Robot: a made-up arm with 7 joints.
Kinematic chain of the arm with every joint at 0, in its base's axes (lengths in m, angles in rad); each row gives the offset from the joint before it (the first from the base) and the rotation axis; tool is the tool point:
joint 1: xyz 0 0 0 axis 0 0.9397 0.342
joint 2: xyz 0 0 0 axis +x
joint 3: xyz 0 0 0 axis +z
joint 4: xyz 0.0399 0 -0.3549 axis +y
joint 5: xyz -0.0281 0 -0.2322 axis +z
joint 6: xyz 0 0 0 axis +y
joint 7: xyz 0 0 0 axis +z
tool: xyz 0 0 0
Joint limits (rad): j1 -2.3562..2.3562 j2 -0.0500..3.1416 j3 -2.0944..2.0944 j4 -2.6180..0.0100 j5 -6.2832..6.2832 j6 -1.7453..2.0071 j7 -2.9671..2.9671
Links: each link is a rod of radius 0.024 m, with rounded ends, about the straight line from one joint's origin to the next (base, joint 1, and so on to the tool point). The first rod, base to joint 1, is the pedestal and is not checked.
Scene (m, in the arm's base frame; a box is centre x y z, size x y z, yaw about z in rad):
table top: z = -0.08
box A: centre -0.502 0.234 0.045 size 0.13 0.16 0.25 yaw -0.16
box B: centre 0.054 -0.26 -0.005 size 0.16 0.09 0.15 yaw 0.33
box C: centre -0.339 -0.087 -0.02 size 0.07 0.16 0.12 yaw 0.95
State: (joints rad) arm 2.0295 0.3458 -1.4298 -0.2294 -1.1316 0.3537 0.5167
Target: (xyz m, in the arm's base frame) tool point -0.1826 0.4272 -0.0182
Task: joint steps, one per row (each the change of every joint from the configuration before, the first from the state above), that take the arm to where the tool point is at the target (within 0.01 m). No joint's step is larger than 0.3 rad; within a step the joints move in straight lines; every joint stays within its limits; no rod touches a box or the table.
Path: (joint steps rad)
1: 0.0817 0.2886 0.2367 -0.1677 -0.1551 -0.1390 -0.2609
2: 0.0816 0.2886 0.2367 -0.1676 -0.1550 -0.1389 -0.2610
3: 0.0817 0.2887 0.2367 -0.1677 -0.1551 -0.1390 -0.2609
4: 0.0817 0.2886 0.2367 -0.1677 -0.1550 -0.1389 -0.2609
5: -0.1487 0.0357 -0.0581 -0.0587 0.2552 0.1252 0.1382
6: -0.1486 0.0358 -0.0582 -0.0587 0.2552 0.1253 0.1383
7: -0.1487 0.0357 -0.0582 -0.0587 0.2553 0.1253 0.1382
8: -0.1487 0.0358 -0.0582 -0.0587 0.2552 0.1253 0.1383
9: -0.1486 0.0357 -0.0582 -0.0587 0.2552 0.1253 0.1382
10: -0.0274 0.1105 -0.0630 -0.1350 -0.2186 -0.0236 0.1175
11: -0.0273 0.1104 -0.0630 -0.1351 -0.2187 -0.0235 0.1175
12: -0.0273 0.1105 -0.0631 -0.1350 -0.2186 -0.0235 0.1175

